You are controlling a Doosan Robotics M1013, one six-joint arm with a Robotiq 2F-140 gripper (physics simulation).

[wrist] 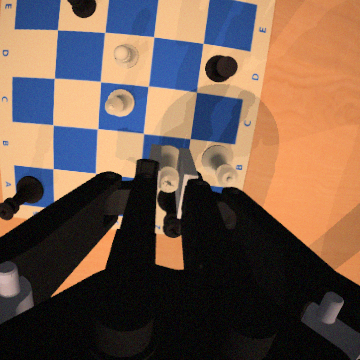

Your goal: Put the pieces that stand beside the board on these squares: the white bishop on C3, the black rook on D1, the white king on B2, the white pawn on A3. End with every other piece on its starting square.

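Frame: origin at the arm's base, x back, y right, z up, level; centimetres.
Where they show: gripper, fingertip midpoint: [167, 162].
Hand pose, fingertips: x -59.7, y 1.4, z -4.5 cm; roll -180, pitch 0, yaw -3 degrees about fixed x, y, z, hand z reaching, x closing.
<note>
Each offset is from my fingertips to the top centre of the thing. "pt": to the spot under its first point. Level surfaces: height alone.
My gripper [167, 162] is shut on a tall white piece with a cross-like top, the white king @(dx +0.0, dy -0.2, dz +4.7 cm) [168, 180], at B2. Its base appears to be on that square. The white bishop @(dx -4.1, dy +4.2, dz +2.7 cm) [119, 103] stands on C3. The black rook @(dx +3.3, dy +7.6, dz +1.7 cm) [221, 68] stands on D1. A white pawn @(dx -3.9, dy +7.8, dz +1.5 cm) [125, 55] stands on D3. Square A3 is mostly hidden by my left finger, and whether anything stands there cannot be told.
A tall white piece @(dx +4.1, dy +0.2, dz +3.7 cm) [218, 156] stands on B1, close to my right finger. A dark piece @(dx +0.6, dy -3.6, dz +4.7 cm) [172, 225] stands on A2, partly between the fingers in view. Black pieces @(pt dx -11.6, dy -3.5, dz -0.7 cm) [31, 189] @(pt dx -7.2, dy +11.2, dz -0.7 cm) [84, 7] stand on A5 and E4. Wooden table @(dz -2.2 cm) [315, 100] lies right of the board @(pt dx +7.1, dy +8.7, dz -1.6 cm) [265, 60].
</note>
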